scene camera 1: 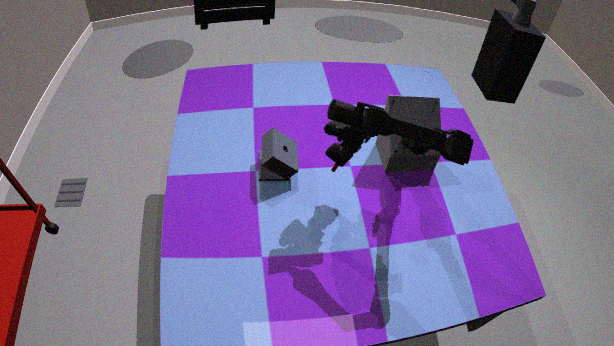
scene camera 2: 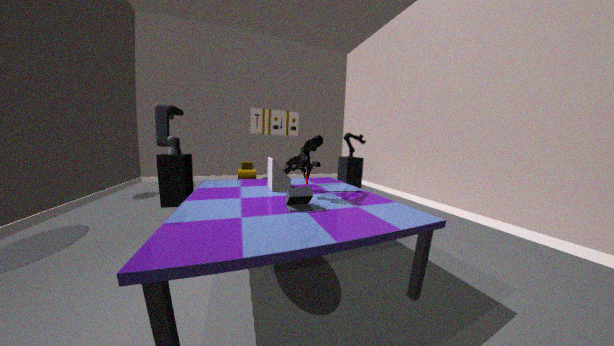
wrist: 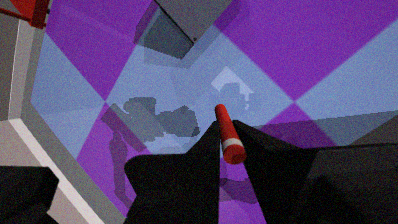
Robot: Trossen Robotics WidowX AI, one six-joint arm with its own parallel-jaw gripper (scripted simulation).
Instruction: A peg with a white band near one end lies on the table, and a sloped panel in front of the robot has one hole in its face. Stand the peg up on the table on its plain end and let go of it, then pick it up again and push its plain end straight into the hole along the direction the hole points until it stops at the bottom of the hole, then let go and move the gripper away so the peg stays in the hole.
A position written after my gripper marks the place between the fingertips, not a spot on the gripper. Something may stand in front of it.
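Observation:
My gripper [scene camera 1: 338,162], carrying red peg [wrist: 233,150]. Gripper [wrist: 224,124] in wrist view too. Sloped panel [scene camera 1: 285,164] in scene.

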